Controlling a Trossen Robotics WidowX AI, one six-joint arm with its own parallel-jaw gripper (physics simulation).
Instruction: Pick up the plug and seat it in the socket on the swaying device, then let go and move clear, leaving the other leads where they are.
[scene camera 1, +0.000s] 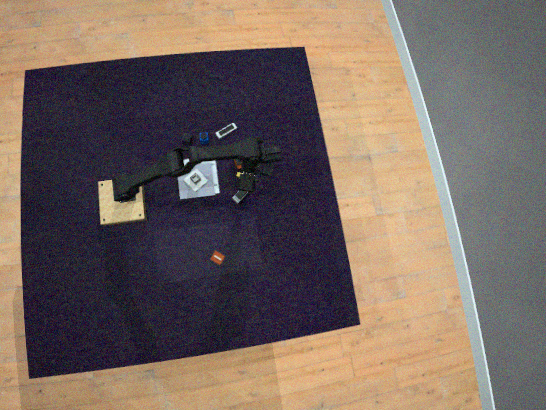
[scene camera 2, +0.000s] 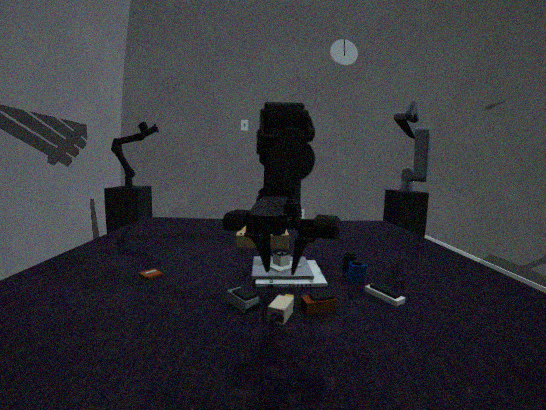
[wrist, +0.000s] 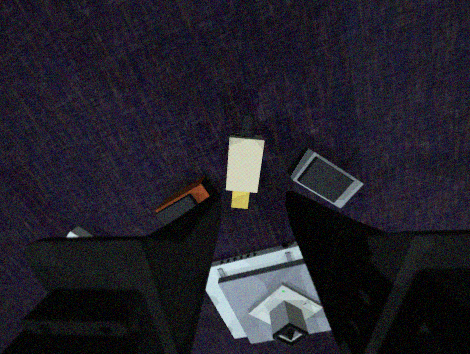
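The cream plug (scene camera 1: 239, 174) (scene camera 2: 281, 308) (wrist: 245, 165) with a yellow tip lies on the dark mat, partly hidden by the arm in the first scene view. Its tip points toward the pale, slab-like device (scene camera 1: 200, 192) (scene camera 2: 320, 277) (wrist: 227, 310). A grey square socket (scene camera 1: 195, 178) (scene camera 2: 281, 259) (wrist: 288, 320) stands up from a white plate on the device. My gripper (scene camera 2: 280, 271) (wrist: 253, 198) is partly open and empty, with its fingers above the mat. In the wrist view the plug appears beyond the fingertips, roughly in line with the gap. The fingers do not touch it.
An orange connector (scene camera 1: 238, 164) (scene camera 2: 319, 304) (wrist: 197, 192) and a grey one (scene camera 1: 241, 196) (scene camera 2: 243, 298) (wrist: 327, 179) flank the plug. A white connector (scene camera 1: 226, 130) (scene camera 2: 385, 294), blue block (scene camera 1: 204, 137) (scene camera 2: 356, 271) and black block (scene camera 1: 187, 139) lie to one side; an orange piece (scene camera 1: 217, 257) (scene camera 2: 151, 273) lies opposite.
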